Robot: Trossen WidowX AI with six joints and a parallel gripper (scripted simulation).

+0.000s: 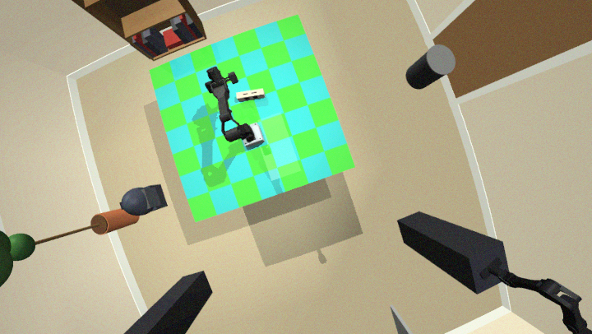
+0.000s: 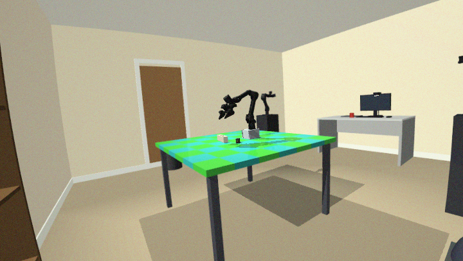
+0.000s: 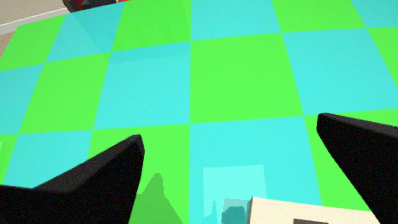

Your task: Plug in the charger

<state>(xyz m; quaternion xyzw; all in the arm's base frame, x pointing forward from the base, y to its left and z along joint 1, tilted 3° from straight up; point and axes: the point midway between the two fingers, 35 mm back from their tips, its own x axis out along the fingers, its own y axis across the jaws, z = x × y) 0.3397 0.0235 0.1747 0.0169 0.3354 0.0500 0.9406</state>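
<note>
The black two-prong charger lies 90 mm behind my gripper tip, 100 mm to the left of it and 210 mm below it.
</note>
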